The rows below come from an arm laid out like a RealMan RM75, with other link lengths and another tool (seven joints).
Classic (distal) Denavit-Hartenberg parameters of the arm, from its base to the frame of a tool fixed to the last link. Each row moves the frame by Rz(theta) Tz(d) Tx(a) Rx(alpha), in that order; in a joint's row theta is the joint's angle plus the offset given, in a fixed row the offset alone. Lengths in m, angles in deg.
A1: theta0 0  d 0.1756  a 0  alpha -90
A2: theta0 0  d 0  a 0  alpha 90
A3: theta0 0  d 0.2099  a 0  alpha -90
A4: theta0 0  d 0  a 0  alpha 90
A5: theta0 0  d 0.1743  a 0  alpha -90
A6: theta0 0  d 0  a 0  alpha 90
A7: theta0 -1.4  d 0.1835  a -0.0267  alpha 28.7
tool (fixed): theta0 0  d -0.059  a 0  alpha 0
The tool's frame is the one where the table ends.
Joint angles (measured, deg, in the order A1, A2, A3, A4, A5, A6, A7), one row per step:
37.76, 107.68, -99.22, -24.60, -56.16, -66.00, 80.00
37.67, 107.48, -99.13, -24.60, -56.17, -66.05, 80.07
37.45, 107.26, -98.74, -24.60, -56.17, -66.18, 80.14
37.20, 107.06, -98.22, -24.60, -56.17, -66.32, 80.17
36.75, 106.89, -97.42, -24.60, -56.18, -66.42, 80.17
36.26, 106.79, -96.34, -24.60, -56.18, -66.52, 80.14
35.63, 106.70, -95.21, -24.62, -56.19, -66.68, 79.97
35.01, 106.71, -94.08, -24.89, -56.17, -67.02, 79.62
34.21, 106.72, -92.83, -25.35, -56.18, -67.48, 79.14
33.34, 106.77, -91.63, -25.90, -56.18, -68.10, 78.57
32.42, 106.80, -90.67, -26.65, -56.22, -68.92, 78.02
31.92, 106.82, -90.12, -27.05, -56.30, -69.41, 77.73
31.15, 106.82, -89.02, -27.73, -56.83, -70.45, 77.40
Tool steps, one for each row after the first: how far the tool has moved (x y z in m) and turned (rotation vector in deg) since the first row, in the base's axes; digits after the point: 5 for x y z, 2 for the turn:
0.00097, 0.00038, 0.00129, 0.13, -0.06, -0.15
0.00235, 0.00098, 0.00348, 0.44, 0.08, -0.48
0.00373, 0.00168, 0.00588, 0.85, 0.31, -0.83
0.00597, 0.00241, 0.00881, 1.49, 0.68, -1.46
0.00806, 0.00342, 0.01211, 2.33, 1.26, -2.19
0.01077, 0.00387, 0.01550, 3.22, 1.84, -2.89
0.01201, 0.00376, 0.01863, 4.07, 2.61, -3.11
0.01342, 0.00309, 0.02222, 5.04, 3.46, -3.18
0.01465, 0.00169, 0.02566, 5.94, 4.36, -3.05
0.01540, -0.00065, 0.02880, 6.58, 5.21, -2.59
0.01585, -0.00205, 0.03052, 6.91, 5.66, -2.32
0.01647, -0.00461, 0.03357, 7.24, 6.30, -1.72

